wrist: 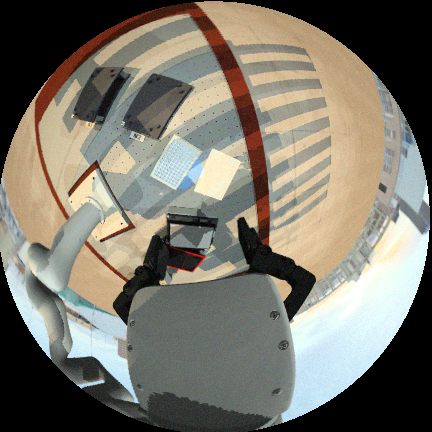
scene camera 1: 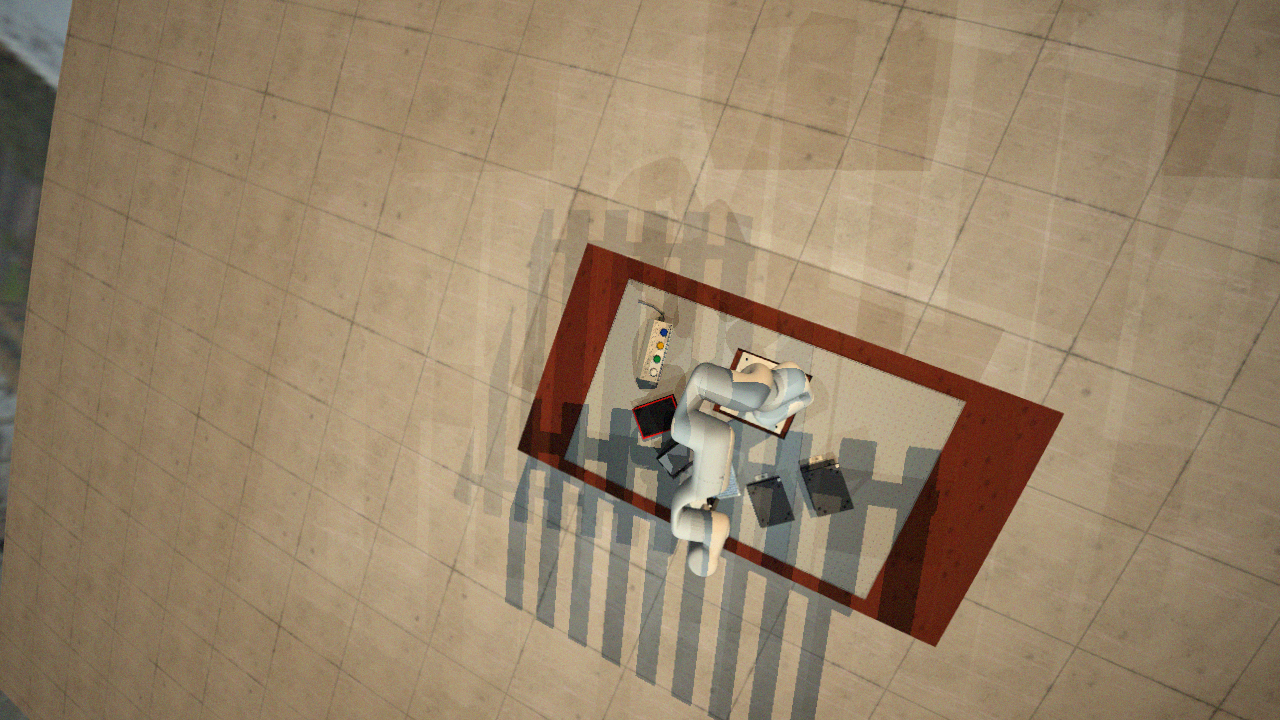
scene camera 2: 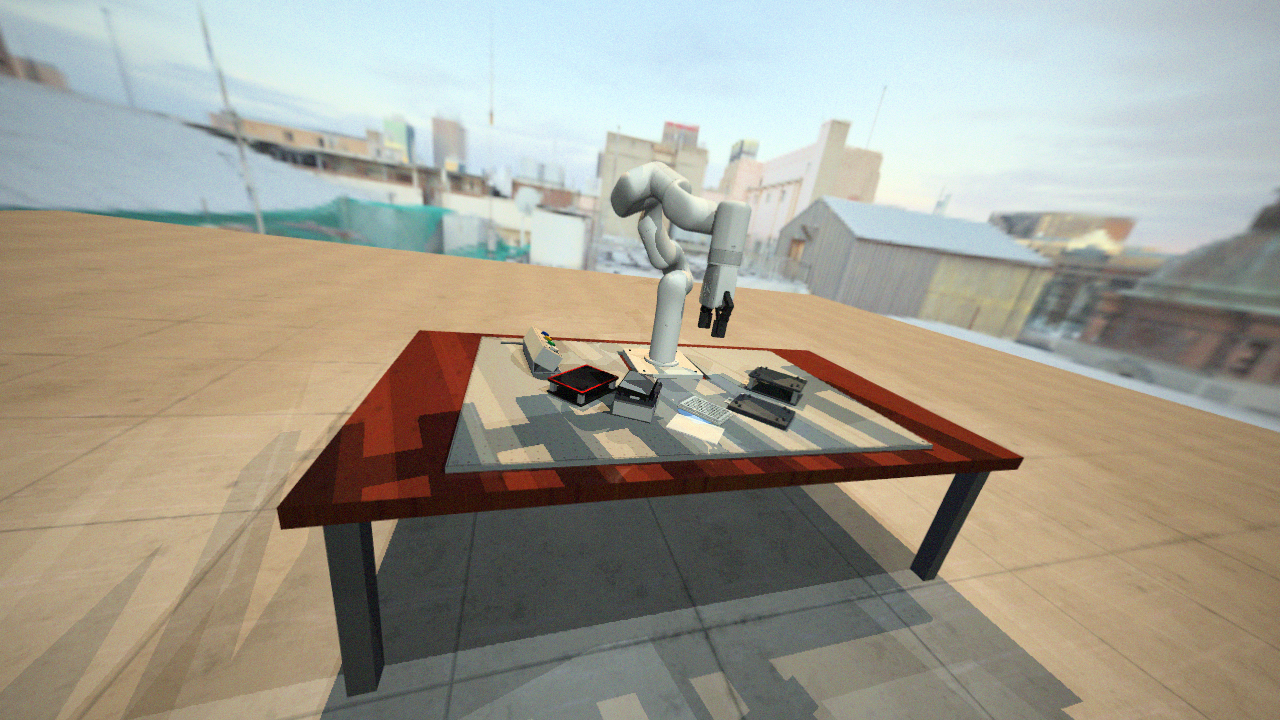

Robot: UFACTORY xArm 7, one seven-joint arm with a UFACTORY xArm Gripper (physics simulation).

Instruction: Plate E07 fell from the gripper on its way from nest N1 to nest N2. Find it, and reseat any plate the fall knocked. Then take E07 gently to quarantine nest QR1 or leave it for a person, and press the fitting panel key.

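Places are measured from the arm's base along level axes (x right, y ahead, z up), in centimetres.
Pixels of known places: gripper, fingertip midpoint: [wrist: 198,236] [scene camera 2: 710,332]; arm's base, link origin: [wrist: 91,211] [scene camera 2: 661,360].
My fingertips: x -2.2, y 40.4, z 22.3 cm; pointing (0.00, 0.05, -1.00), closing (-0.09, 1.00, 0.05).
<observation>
Ahead of a thing's pixels: the offset from my fingertips to its top centre. "*": to the spot under its first point.
A pale plate with a grid of wells @(* dx -7.3, dy -4.0, dz -22.9 cm) [scene camera 1: 729,486] [scene camera 2: 707,409] [wrist: 176,161] lies on the mat; its label is unreadable. A dark nest tagged N2 @(dx -22.4, dy -7.5, dz -21.3 cm) [scene camera 1: 770,499] [scene camera 2: 760,410] [wrist: 159,104] is beside it, and another dark nest, probably N1 @(dx -33.8, dy -23.6, dz -17.4 cm) [scene camera 1: 826,486] [scene camera 2: 776,383] [wrist: 98,94], is farther along. A red-rimmed black nest, probably QR1 @(dx +28.8, dy -11.7, dz -19.1 cm) [scene camera 1: 656,417] [scene camera 2: 583,380] [wrist: 184,259], is partly hidden in the wrist view. The key panel @(dx +43.1, dy -32.2, dz -15.3 cm) [scene camera 1: 657,351] [scene camera 2: 540,348] has blue, yellow, green and white keys. My gripper [scene camera 2: 712,330] [wrist: 198,236] is open and empty, high above the table.
A grey and black box-like unit @(dx +14.8, dy -4.1, dz -16.0 cm) [scene camera 1: 673,460] [scene camera 2: 635,399] [wrist: 192,234] stands between the red-rimmed nest and the plate. A blank pale card @(dx +0.5, dy +5.9, dz -22.9 cm) [scene camera 2: 696,427] [wrist: 217,174] lies by the plate, with a blue patch between them. The robot base plate [scene camera 2: 640,360] [wrist: 112,220] is behind.
</observation>
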